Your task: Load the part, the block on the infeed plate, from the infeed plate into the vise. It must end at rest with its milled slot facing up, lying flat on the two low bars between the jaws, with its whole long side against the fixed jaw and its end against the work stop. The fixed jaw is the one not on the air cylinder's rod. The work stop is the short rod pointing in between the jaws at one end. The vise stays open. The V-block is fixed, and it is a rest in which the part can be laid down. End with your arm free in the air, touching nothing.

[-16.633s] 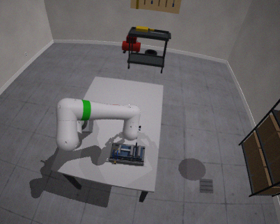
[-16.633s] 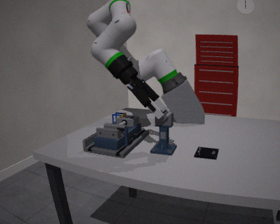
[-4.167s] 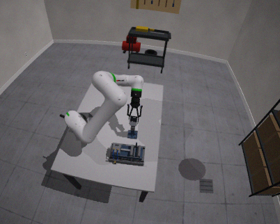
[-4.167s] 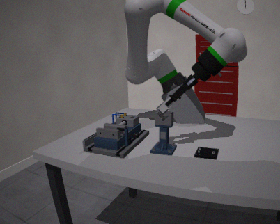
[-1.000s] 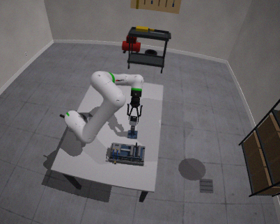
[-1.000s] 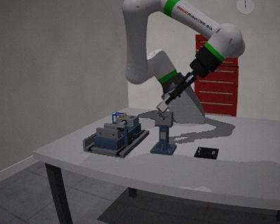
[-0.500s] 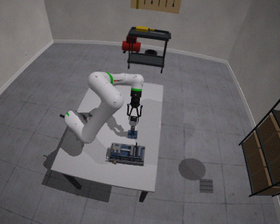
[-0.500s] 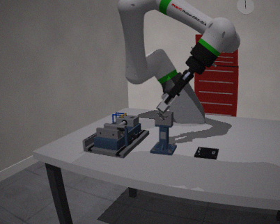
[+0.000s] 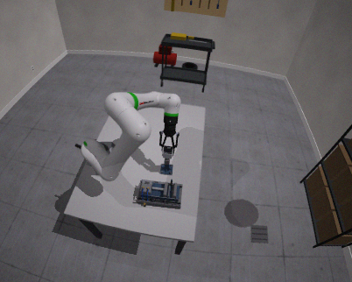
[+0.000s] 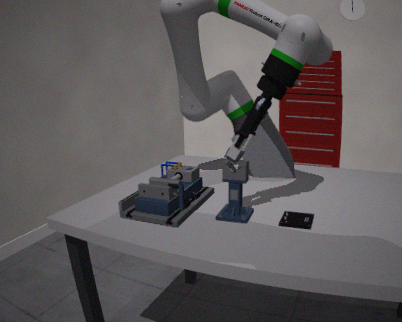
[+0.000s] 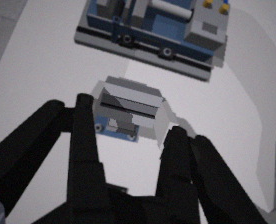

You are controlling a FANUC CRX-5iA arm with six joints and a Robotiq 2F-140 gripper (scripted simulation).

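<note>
My hand is 20 mm above the part and 10 mm to the left of it. The rest, counted from my hand: air cylinder rod: 230 mm to the right, 130 mm below; then blue work stop: 150 mm to the right, 150 mm below, 70 mm ahead; then black infeed plate: 200 mm below, 170 mm to the left, 30 mm behind.
</note>
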